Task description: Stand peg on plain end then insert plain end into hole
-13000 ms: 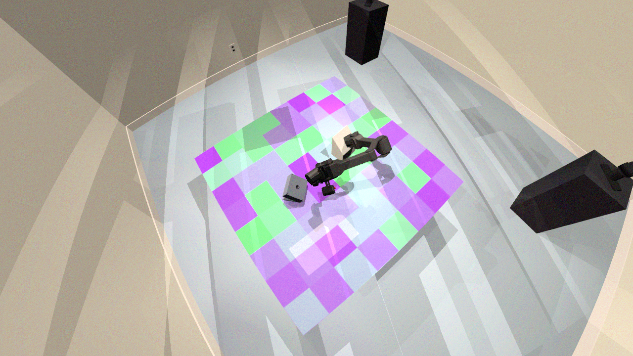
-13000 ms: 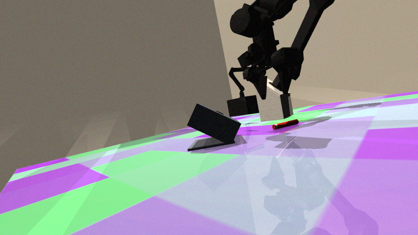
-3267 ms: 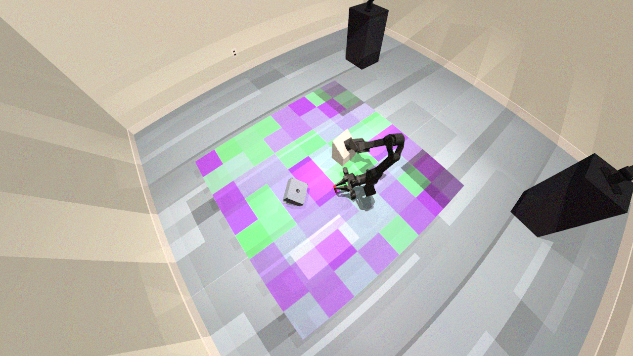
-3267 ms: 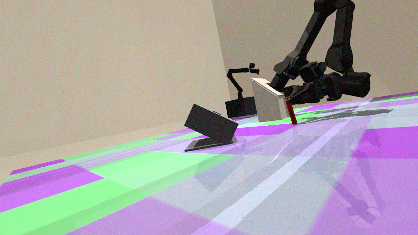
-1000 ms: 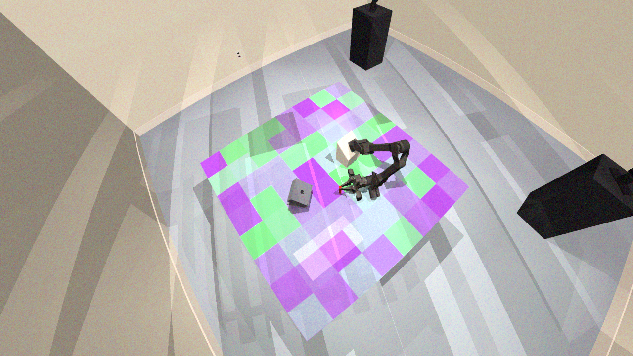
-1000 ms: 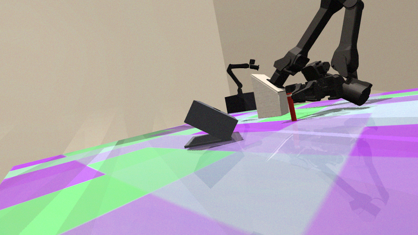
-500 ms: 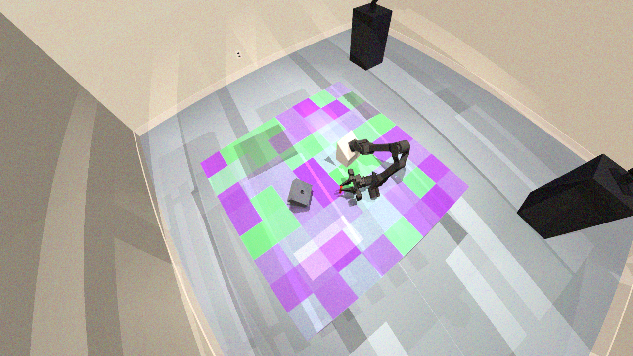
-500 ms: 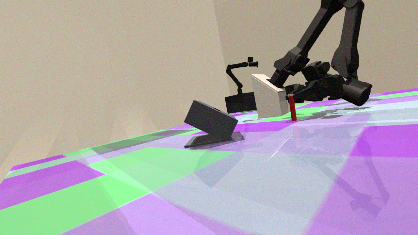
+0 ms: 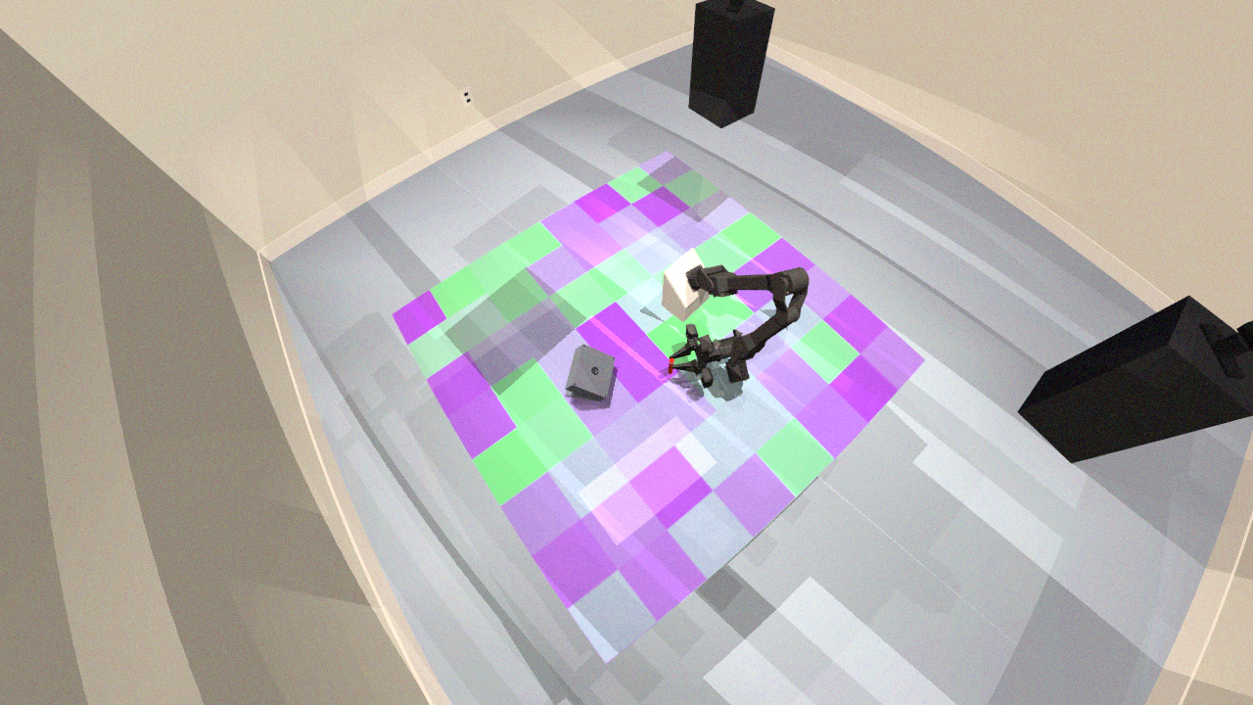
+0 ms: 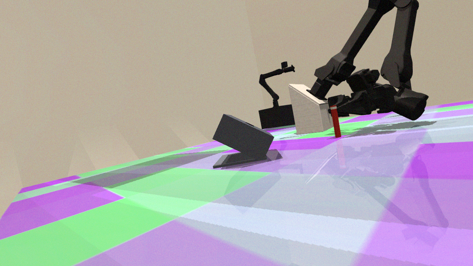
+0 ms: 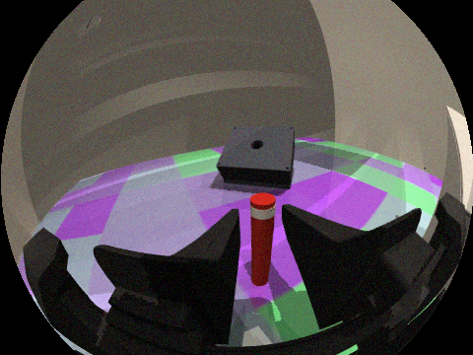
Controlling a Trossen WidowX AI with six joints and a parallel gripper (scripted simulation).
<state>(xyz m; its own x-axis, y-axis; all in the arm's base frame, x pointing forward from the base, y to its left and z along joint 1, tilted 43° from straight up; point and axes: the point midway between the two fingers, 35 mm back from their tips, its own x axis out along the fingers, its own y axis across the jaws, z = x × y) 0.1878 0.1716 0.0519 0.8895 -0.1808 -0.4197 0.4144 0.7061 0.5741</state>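
The peg is 1 cm below my gripper tip. The rest, counted from my gripper tip: sloped panel 20 cm ahead, 12 cm to the right, 2 cm below.
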